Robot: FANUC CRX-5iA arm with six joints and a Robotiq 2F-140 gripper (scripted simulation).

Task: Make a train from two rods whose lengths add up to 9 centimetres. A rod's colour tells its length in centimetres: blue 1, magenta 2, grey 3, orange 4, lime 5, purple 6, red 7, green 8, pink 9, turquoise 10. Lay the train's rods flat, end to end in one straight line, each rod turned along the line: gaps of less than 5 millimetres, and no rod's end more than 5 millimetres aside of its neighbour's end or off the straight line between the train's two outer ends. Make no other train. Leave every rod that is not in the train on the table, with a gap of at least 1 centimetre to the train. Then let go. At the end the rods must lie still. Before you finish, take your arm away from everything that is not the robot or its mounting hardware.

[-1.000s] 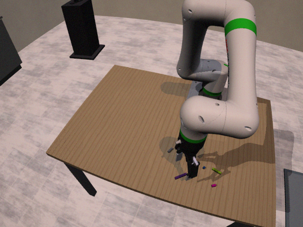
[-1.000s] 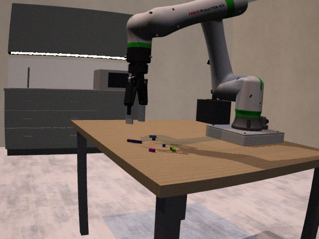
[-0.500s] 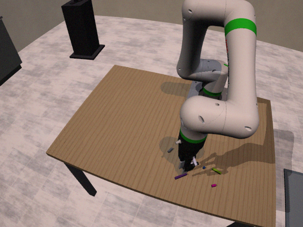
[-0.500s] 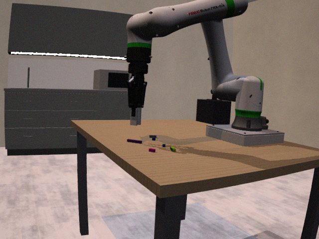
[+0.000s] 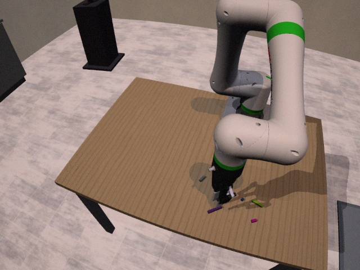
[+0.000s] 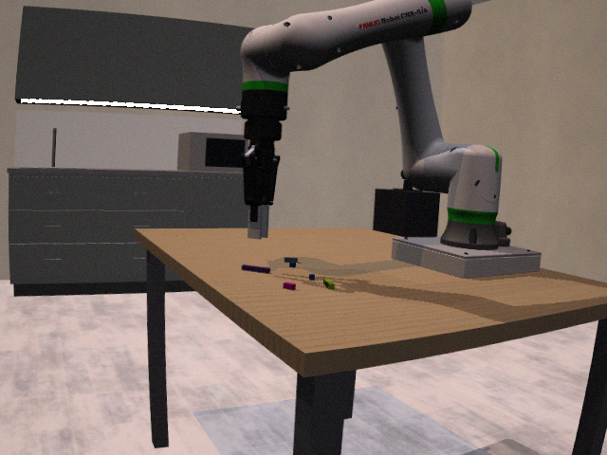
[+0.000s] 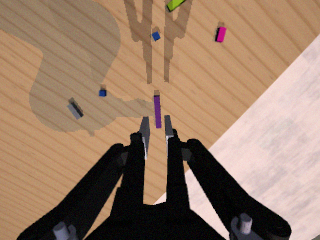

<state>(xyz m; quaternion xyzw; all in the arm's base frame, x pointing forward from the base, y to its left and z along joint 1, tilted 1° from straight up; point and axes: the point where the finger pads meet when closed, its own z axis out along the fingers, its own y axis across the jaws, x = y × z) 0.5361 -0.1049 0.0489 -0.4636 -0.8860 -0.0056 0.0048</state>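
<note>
Right now the purple rod is 10 cm below my hand. Round my hand: grey rod: 13 cm behind, 8 cm to the right, 10 cm below; then magenta rod: 2 cm ahead, 16 cm to the left, 10 cm below; then lime rod: 6 cm behind, 17 cm to the left, 10 cm below.
</note>
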